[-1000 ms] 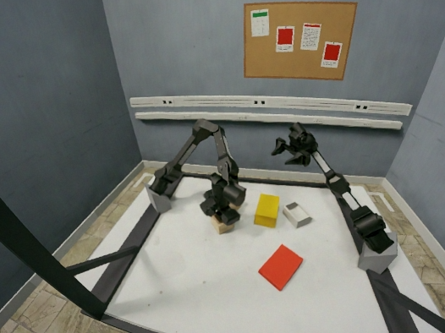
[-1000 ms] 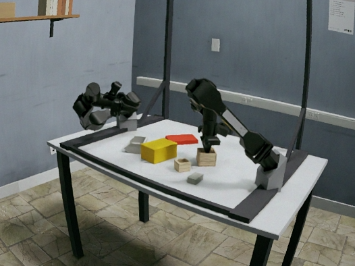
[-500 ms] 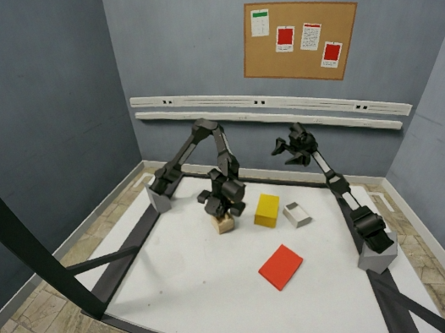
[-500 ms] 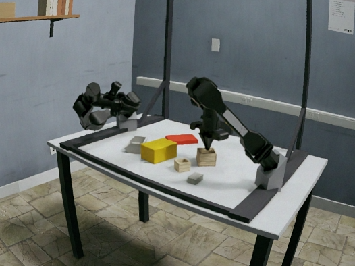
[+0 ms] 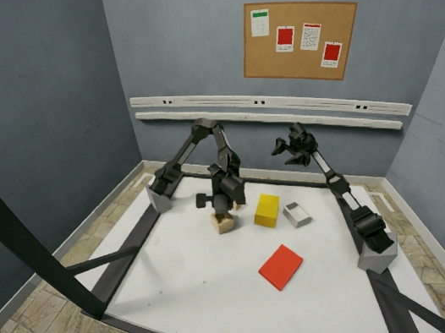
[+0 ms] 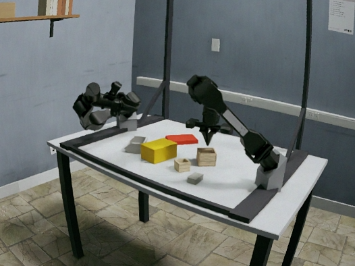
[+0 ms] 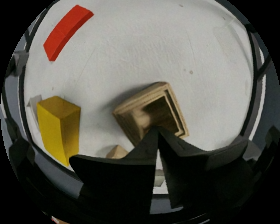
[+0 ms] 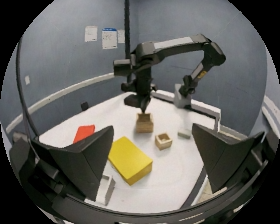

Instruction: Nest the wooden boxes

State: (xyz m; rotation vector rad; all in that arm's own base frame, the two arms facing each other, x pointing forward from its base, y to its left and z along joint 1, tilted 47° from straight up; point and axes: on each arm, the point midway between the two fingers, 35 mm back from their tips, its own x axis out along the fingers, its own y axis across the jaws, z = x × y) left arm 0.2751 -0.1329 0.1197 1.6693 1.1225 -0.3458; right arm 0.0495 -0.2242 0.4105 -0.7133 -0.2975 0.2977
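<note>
My left gripper is now 130 mm short of the small wooden box, 20 mm to the left of it and 100 mm above it. Round my left hand: flat red block (110 mm behind, 260 mm to the right, 100 mm below); then grey tray (140 mm ahead, 300 mm to the right, 90 mm below); then small grey block (170 mm ahead, 90 mm to the left, 100 mm below).
</note>
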